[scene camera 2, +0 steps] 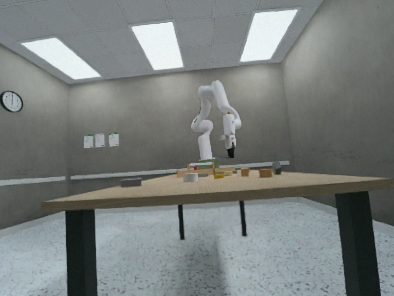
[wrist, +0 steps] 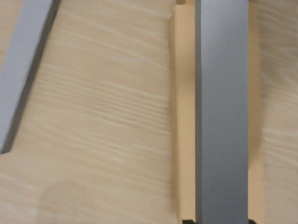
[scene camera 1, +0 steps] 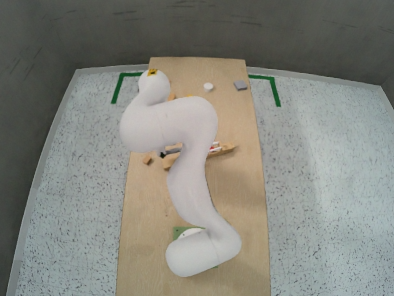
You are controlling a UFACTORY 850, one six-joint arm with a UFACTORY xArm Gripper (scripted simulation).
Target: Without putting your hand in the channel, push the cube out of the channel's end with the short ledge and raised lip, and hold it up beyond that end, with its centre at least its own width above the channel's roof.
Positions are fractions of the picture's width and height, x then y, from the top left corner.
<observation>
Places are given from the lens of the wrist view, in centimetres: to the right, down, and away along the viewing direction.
long grey bar (wrist: 0.74,0.19): 3, -3, 13
</observation>
